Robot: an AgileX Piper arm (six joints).
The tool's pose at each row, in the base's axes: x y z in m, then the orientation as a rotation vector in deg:
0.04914, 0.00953, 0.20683, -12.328, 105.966, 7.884
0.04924, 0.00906, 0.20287, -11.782, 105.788, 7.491
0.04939, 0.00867, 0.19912, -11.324, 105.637, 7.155
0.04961, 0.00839, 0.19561, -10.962, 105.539, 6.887
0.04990, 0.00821, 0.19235, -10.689, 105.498, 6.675
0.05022, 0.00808, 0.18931, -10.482, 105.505, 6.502
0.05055, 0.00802, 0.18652, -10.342, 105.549, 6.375
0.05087, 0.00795, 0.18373, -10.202, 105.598, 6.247
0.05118, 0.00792, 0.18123, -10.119, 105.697, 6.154
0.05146, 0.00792, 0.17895, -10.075, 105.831, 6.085
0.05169, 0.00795, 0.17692, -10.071, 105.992, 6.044
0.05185, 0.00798, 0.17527, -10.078, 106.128, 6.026
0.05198, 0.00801, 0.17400, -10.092, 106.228, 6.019
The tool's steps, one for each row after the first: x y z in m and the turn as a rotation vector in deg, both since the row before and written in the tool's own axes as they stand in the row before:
0.00380, -0.00042, 0.00113, 0.555, -0.216, 0.149
0.00359, -0.00035, 0.00112, 0.471, -0.181, 0.122
0.00333, -0.00026, 0.00113, 0.374, -0.121, 0.098
0.00307, -0.00018, 0.00114, 0.289, -0.058, 0.072
0.00285, -0.00014, 0.00111, 0.227, -0.005, 0.052
0.00260, -0.00007, 0.00107, 0.160, 0.036, 0.034
0.00260, -0.00008, 0.00106, 0.161, 0.041, 0.034
0.00232, -0.00004, 0.00098, 0.107, 0.095, 0.018
0.00211, -0.00001, 0.00090, 0.070, 0.132, 0.007
0.00188, 0.00003, 0.00079, 0.029, 0.161, -0.004
0.00154, 0.00003, 0.00062, 0.008, 0.136, -0.001
0.00118, 0.00003, 0.00049, -0.003, 0.101, -0.004

